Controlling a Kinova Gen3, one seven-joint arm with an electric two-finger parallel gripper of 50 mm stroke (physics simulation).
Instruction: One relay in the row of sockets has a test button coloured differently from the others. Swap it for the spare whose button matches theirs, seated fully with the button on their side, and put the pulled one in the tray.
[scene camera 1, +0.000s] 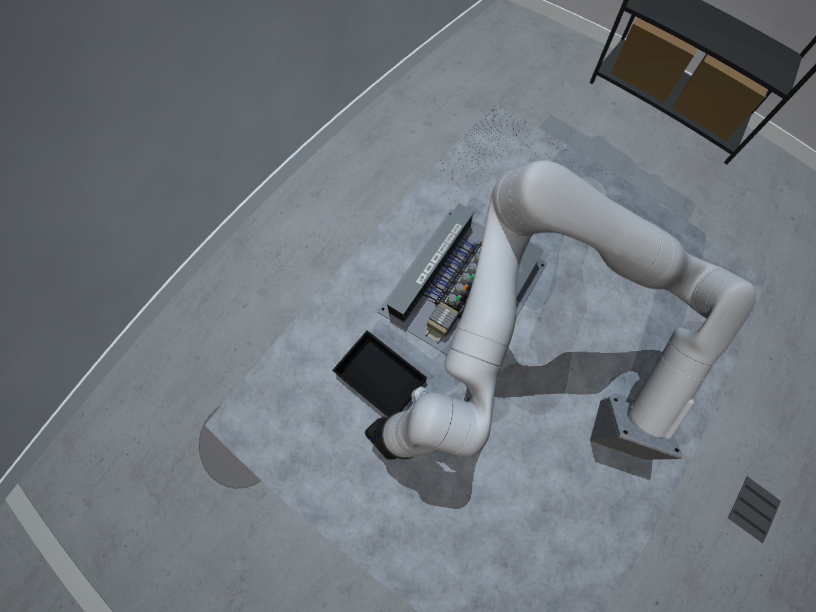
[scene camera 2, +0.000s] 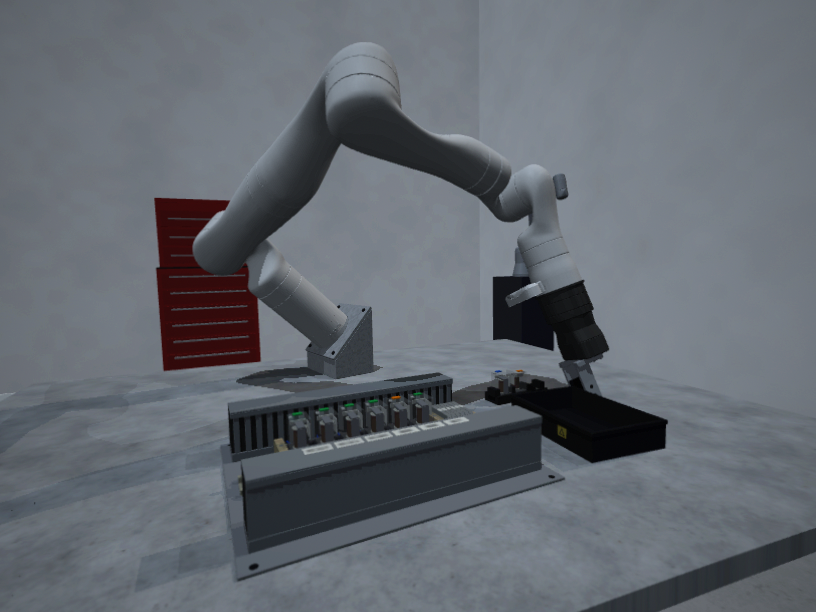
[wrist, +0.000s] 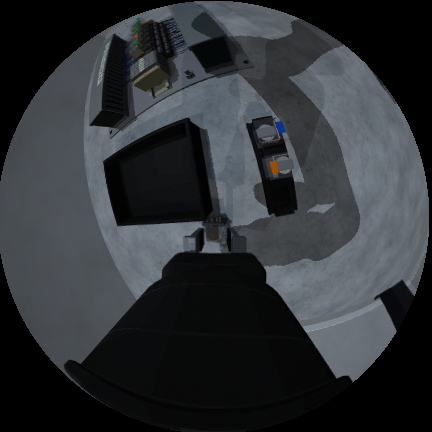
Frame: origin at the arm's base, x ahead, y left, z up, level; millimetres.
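Seen in the pictures: gripper, between the fingertips: (wrist: 215, 235); arm's base, origin of its link: (scene camera 1: 647, 423) (scene camera 2: 332, 331).
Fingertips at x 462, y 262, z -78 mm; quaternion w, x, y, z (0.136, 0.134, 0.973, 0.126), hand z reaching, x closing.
Note:
Pixels of each thing's top centre, then the offset from my fingertips to it.
- black holder, centre of its top: (wrist: 276, 165) (scene camera 2: 516, 384) dy -66, dx -91, dz +14 mm
- blue-button relay, centre of its top: (wrist: 271, 127) (scene camera 2: 501, 371) dy -98, dx -92, dz +39 mm
- orange-button relay, centre of its top: (wrist: 282, 164) (scene camera 2: 516, 369) dy -66, dx -92, dz +39 mm
- black tray, centre of its top: (wrist: 138, 182) (scene camera 2: 580, 405) (scene camera 1: 379, 374) dy -99, dx +67, dz +26 mm
My gripper (wrist: 215, 235) (scene camera 2: 585, 387) is shut on a relay (wrist: 213, 231) with a green button, low beside the tray's corner; its pins point away from the gripper. Scene camera 1 hides the fingers behind the arm. In the socket row, one relay (scene camera 2: 399, 413) has an orange button, second from the terminal-block end; the others that show have green ones. A black holder (wrist: 283, 196) (scene camera 2: 494, 395) bears a blue-button relay (wrist: 266, 131) and an orange-button relay (wrist: 284, 165); its third place is empty. The black tray (scene camera 1: 350, 351) (scene camera 2: 626, 440) (wrist: 201, 170) is empty.
Grey ducts (scene camera 2: 388, 454) (scene camera 1: 428, 263) flank the relay row on its plate (scene camera 2: 395, 521). Terminal blocks (scene camera 1: 442, 317) (wrist: 151, 72) stand at the row's end. The tray lies between this panel and my gripper. A red cabinet (scene camera 2: 209, 319) stands behind the arm, and a shelf (scene camera 1: 718, 19) stands farther off.

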